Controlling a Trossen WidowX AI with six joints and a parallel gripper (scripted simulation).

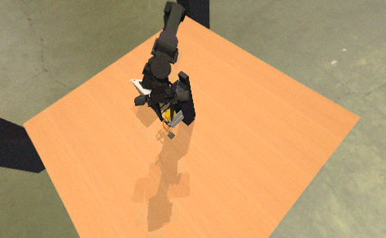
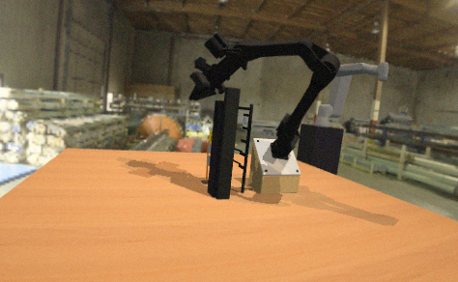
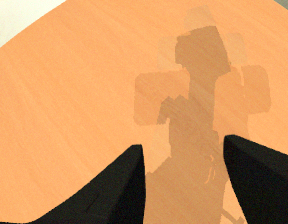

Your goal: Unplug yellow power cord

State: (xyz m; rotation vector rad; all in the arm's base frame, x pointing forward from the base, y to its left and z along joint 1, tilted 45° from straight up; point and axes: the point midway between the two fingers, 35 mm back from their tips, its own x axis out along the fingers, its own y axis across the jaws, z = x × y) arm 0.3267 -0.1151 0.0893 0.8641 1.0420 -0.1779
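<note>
Now: the yellow plug 90 mm behind my gripper tip, 60 mm to the left of it and 110 mm below it.
</note>
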